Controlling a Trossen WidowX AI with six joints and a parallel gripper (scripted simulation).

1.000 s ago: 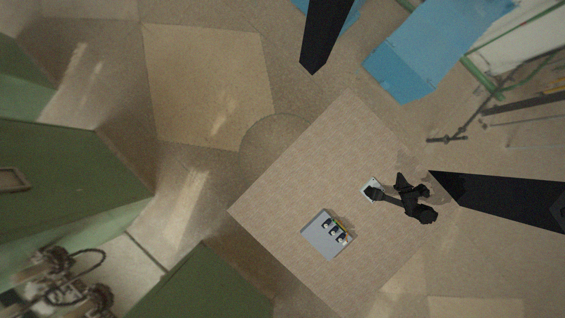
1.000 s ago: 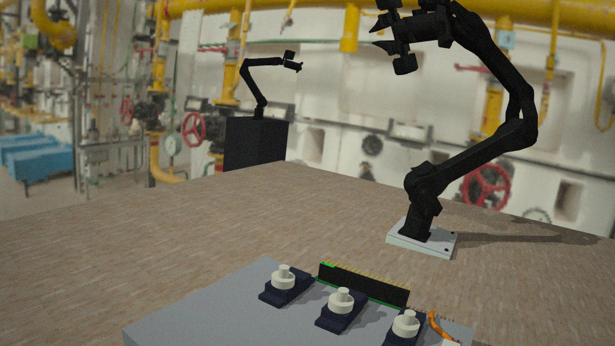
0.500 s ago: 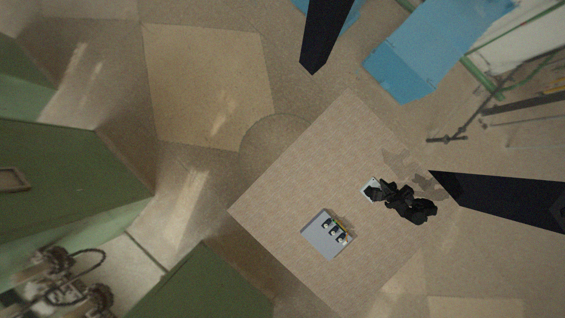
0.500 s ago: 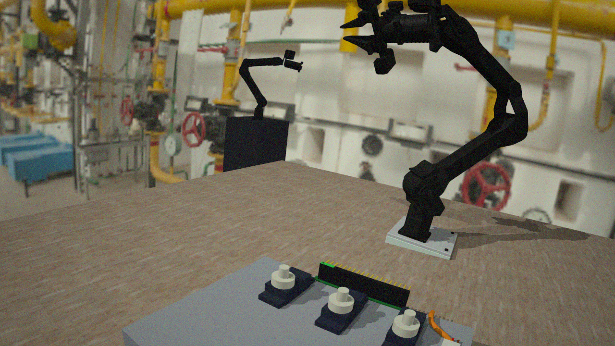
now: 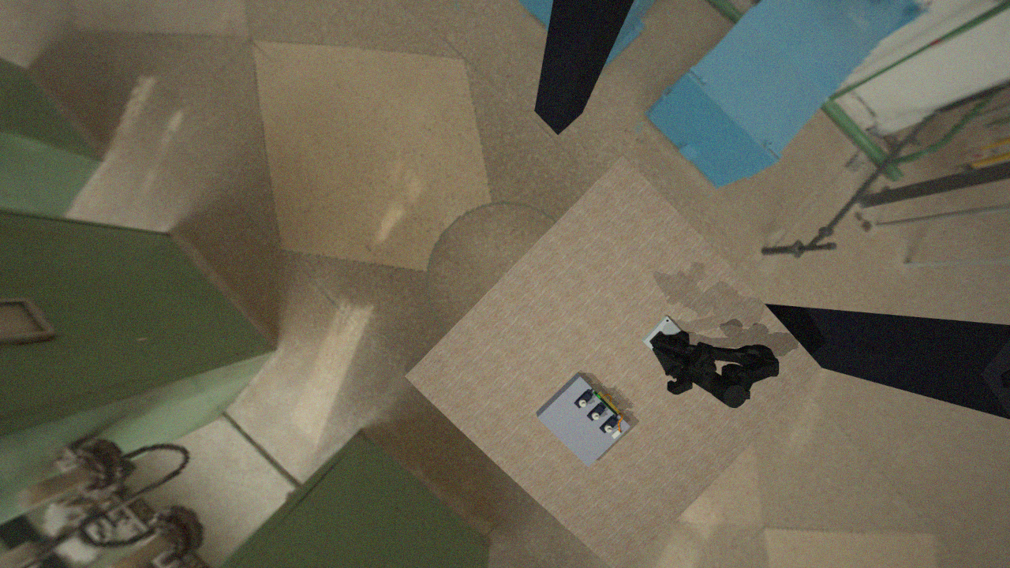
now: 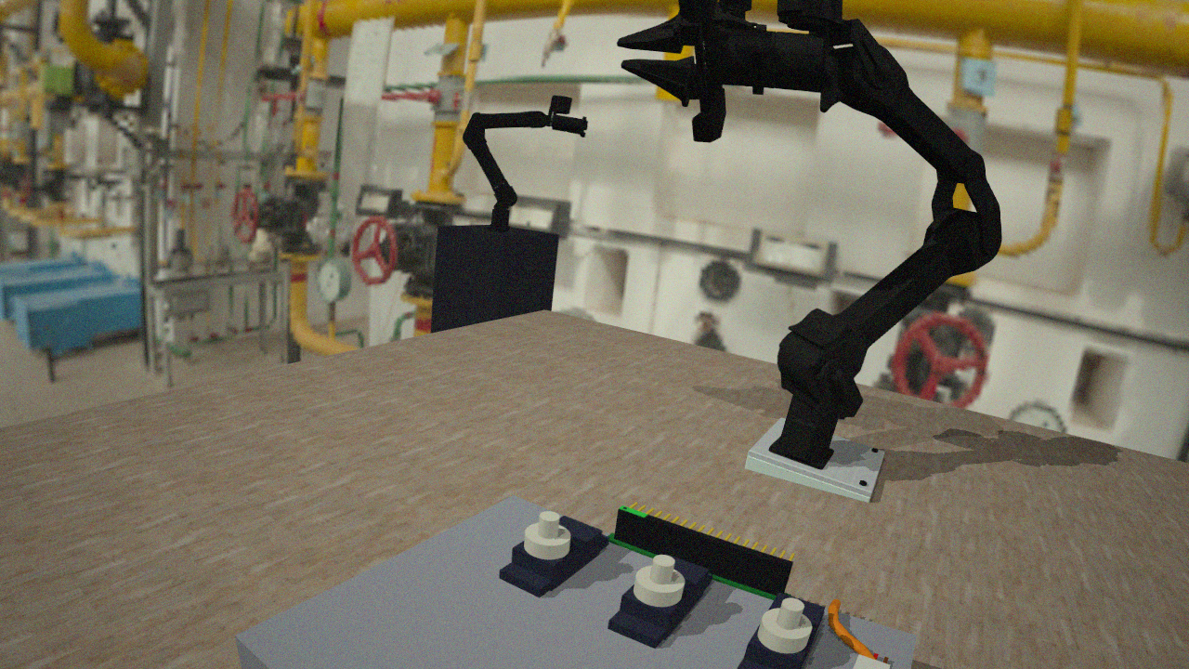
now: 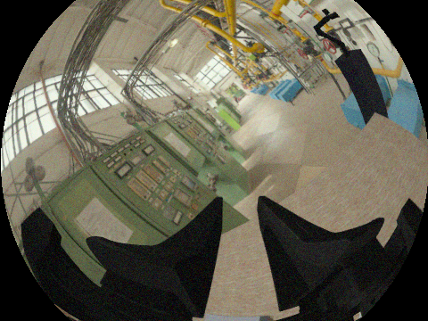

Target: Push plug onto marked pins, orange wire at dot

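Right now the black pin strip is 22 cm ahead of my gripper tip, 23 cm to the left of it and 35 cm below it. The rest, counted from my gripper tip: grey holder plate: 37 cm ahead, 24 cm to the left, 39 cm below; then green band: 22 cm ahead, 18 cm to the left, 34 cm below.
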